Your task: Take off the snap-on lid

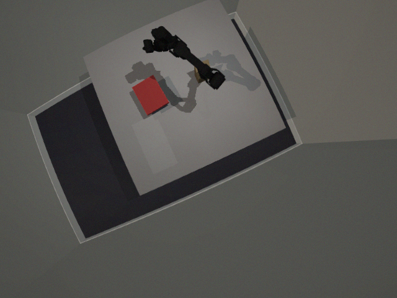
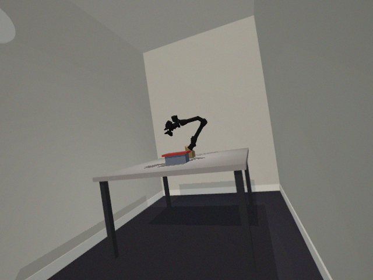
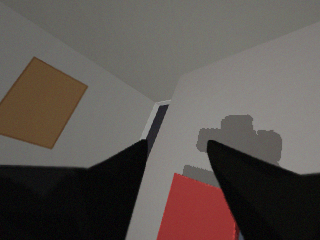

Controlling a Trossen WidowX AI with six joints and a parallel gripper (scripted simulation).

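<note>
Right now my gripper tip is 140 mm short of the red lid, 140 mm to the right of it and 230 mm above it. From my gripper tip the other things lie so: storage box 140 mm ahead, 140 mm to the left, 280 mm below.
</note>
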